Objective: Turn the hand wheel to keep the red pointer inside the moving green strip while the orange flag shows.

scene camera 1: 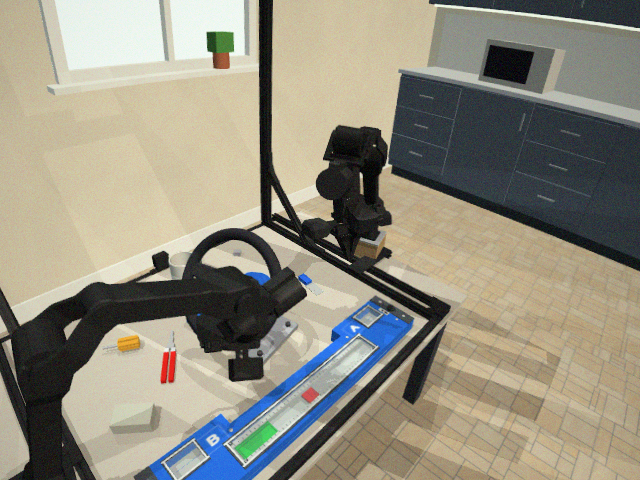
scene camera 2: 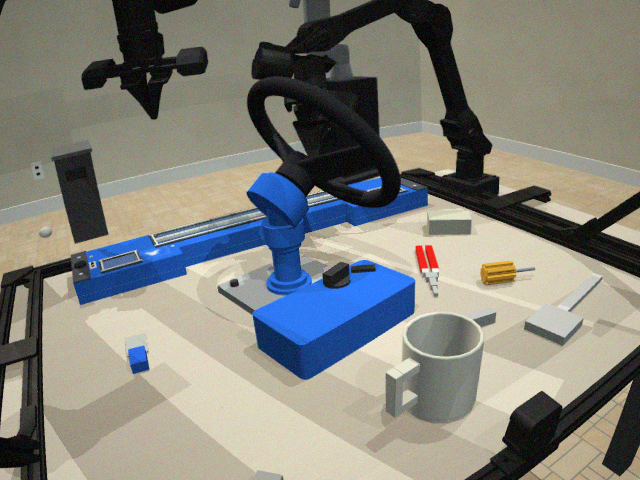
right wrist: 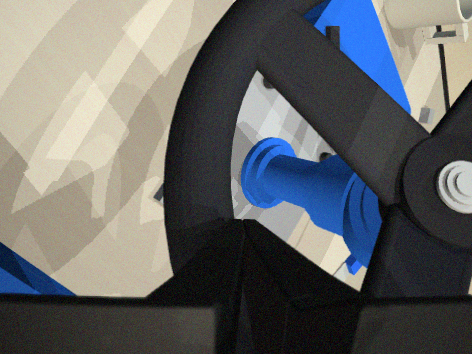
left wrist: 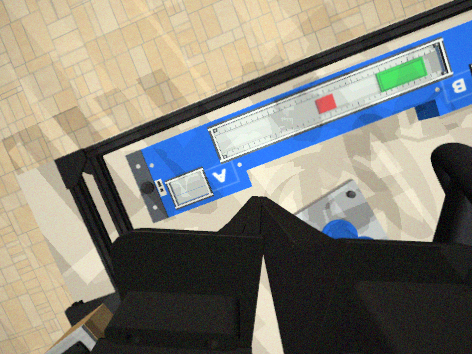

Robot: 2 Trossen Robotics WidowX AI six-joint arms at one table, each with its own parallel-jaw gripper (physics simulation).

My left gripper is shut and holds nothing. A mug sits on the table. An orange-handled screwdriver rests on the table.
